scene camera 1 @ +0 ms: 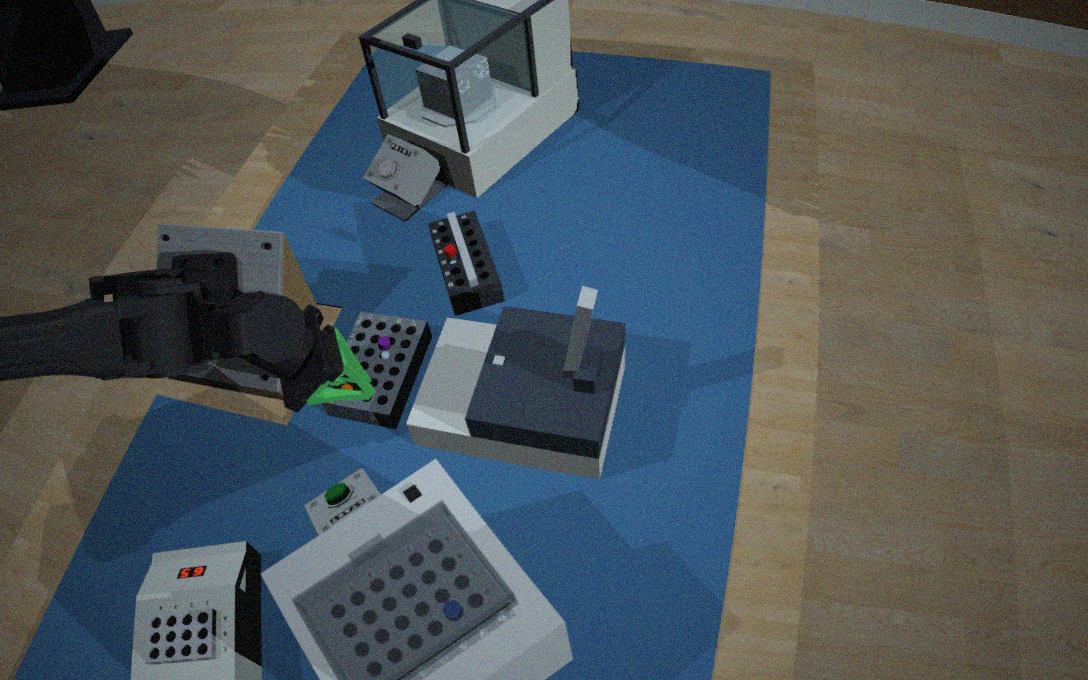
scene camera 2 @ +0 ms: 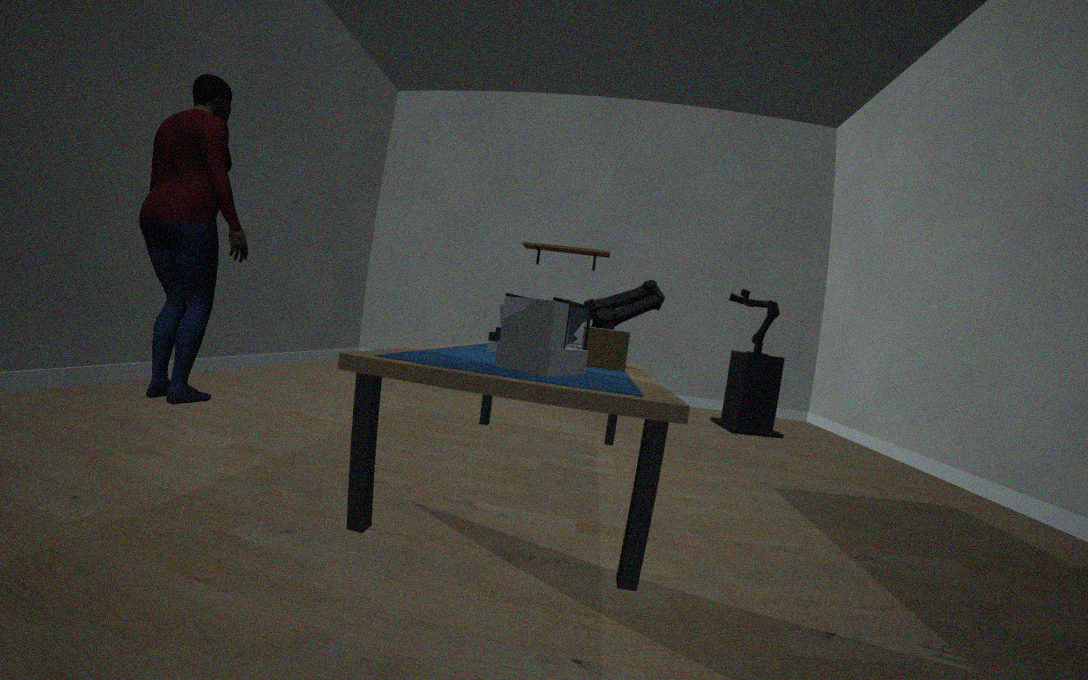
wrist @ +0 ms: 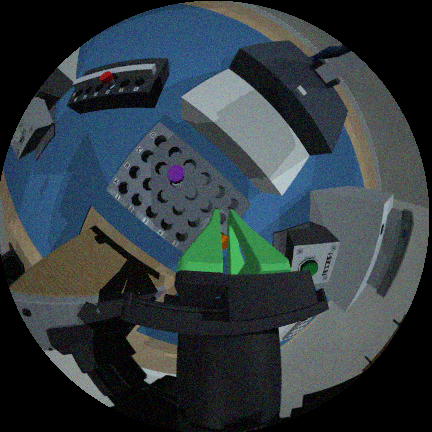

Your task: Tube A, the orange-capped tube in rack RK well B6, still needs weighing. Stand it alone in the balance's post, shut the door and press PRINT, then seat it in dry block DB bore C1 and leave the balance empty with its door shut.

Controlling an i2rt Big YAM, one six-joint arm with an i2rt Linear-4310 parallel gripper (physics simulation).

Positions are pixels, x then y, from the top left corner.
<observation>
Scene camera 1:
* my gripper: 370, 390
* balance: 478, 92
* device with upright lever: 539, 389
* PRINT panel: 409, 176
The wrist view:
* my gripper: 222, 213
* device with upright lever: 273, 106
</observation>
